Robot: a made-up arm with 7 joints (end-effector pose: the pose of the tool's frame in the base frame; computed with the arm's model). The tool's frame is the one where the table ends.
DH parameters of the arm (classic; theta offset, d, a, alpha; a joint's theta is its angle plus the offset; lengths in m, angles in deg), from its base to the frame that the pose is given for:
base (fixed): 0 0 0 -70
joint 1: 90 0 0 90
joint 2: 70 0 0 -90
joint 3: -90 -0.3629 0.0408 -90
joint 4: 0 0 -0.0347 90
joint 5: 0 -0.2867 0 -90
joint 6: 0 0 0 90
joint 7: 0 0 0 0
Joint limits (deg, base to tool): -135..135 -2.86..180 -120..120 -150..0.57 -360..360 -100..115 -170..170
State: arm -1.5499 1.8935 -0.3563 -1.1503 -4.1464 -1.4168 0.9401
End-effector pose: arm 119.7 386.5 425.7 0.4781 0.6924 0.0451 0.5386
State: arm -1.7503 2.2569 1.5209 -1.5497 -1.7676 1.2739 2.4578
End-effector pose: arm -437.2 278.0 34.4 0.0197 0.0525 -0.1995 0.9783
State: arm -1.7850 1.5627 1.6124 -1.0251 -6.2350 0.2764 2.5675
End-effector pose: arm -57.7 572.7 183.0 0.7527 0.2153 0.0688 0.6183
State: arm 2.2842 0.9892 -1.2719 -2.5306 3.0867 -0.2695 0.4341
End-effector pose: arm -235.6 -123.9 75.1 -0.2460 -0.4072 -0.8027 0.3596
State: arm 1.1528 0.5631 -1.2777 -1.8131 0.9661 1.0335 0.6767
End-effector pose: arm -315.2 -139.1 -309.8 -0.3481 0.6132 0.2230 0.6731
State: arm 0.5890 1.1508 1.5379 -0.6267 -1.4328 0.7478 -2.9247
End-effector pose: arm -160.7 619.6 -41.8 -0.3285 0.7865 -0.4771 0.2143
